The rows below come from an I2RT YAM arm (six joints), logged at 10 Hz.
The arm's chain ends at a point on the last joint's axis. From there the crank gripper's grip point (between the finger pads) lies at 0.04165 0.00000 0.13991 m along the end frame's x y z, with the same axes.
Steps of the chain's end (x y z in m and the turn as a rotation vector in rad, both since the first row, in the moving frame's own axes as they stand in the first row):
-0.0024, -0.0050, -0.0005, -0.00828, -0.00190, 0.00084
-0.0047, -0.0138, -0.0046, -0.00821, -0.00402, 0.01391
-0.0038, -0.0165, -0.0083, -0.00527, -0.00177, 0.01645
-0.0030, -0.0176, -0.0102, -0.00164, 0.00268, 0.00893
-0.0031, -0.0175, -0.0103, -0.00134, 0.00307, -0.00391
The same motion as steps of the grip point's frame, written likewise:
-0.0027, -0.0038, -0.0004, -0.00828, -0.00190, 0.00084
-0.0053, -0.0121, -0.0044, -0.00821, -0.00402, 0.01391
-0.0041, -0.0151, -0.0082, -0.00527, -0.00177, 0.01645
-0.0026, -0.0170, -0.0103, -0.00164, 0.00268, 0.00893
-0.0027, -0.0175, -0.0104, -0.00134, 0.00307, -0.00391

